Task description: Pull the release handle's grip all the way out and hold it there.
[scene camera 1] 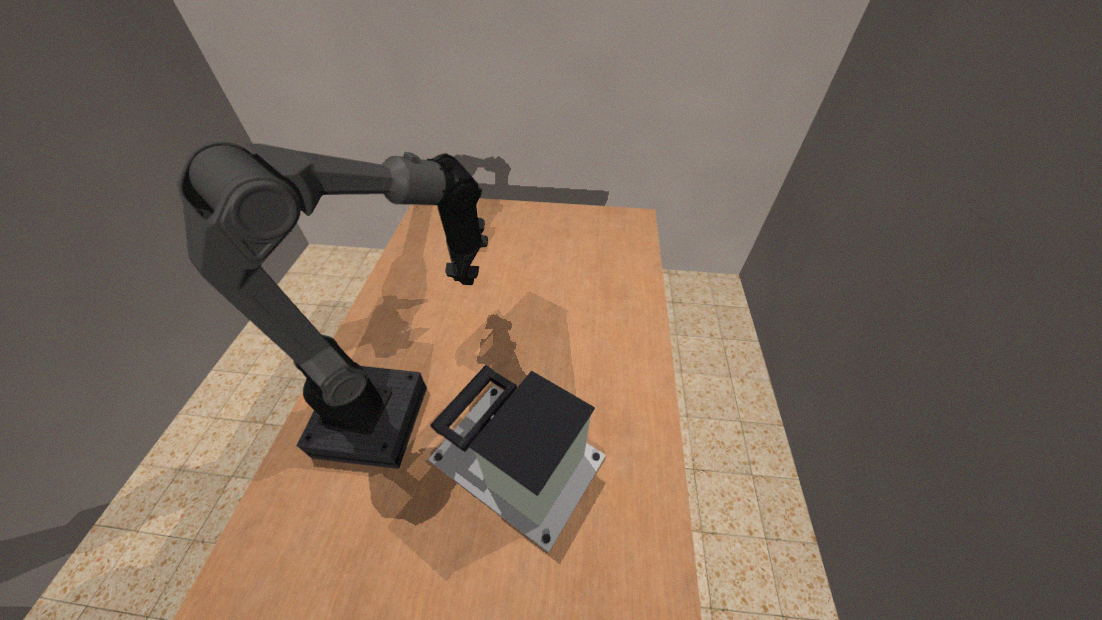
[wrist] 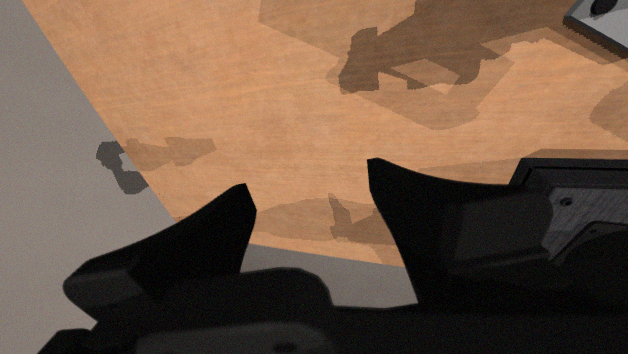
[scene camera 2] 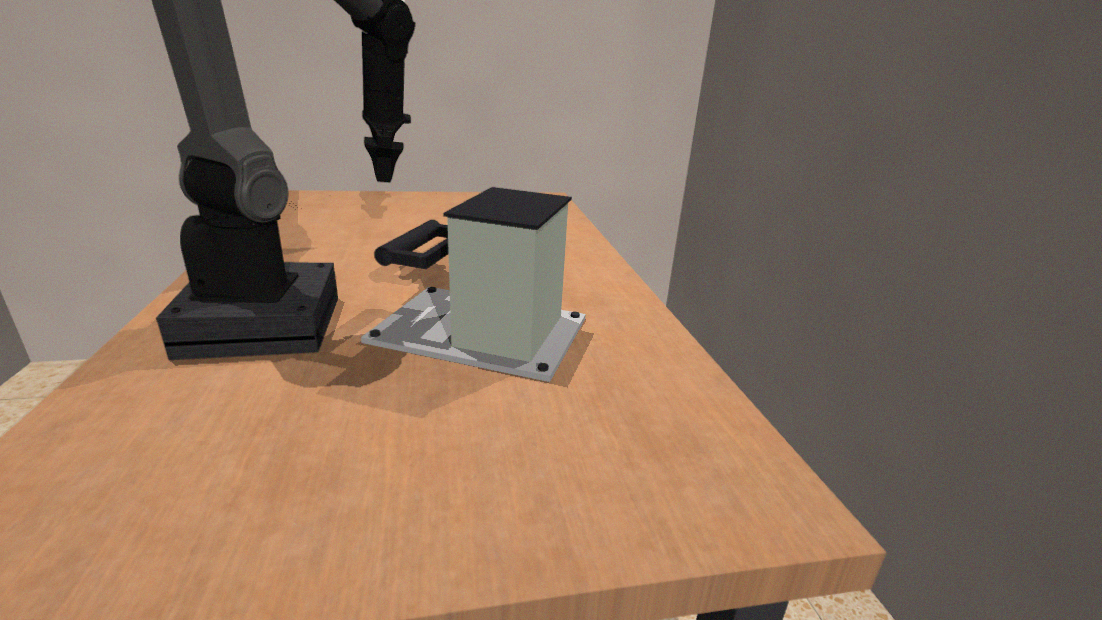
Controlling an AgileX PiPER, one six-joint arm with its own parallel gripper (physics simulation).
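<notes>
The black release handle's grip (scene camera 1: 461, 397) (scene camera 2: 406, 240) is a bar joined by two arms to the side of a pale green box (scene camera 1: 567, 462) (scene camera 2: 493, 285) with a black lid, on the side towards the arm's base. The grip sits well above the box's grey base plate. My gripper (scene camera 1: 462, 275) (scene camera 2: 383, 175) (wrist: 308, 186) is open, with nothing between its fingers. It points down and hangs in the air above the table, beyond the handle and apart from it. The grip does not show in the wrist view.
The grey base plate (scene camera 1: 566, 505) (scene camera 2: 566, 350) (wrist: 607, 30) has black bolts at its corners and lies on the wooden table (scene camera 1: 616, 308) (scene camera 2: 462, 478) (wrist: 280, 115). The arm's black base (scene camera 1: 408, 416) (scene camera 2: 238, 336) stands left of the plate. Walls rise behind and right of the table.
</notes>
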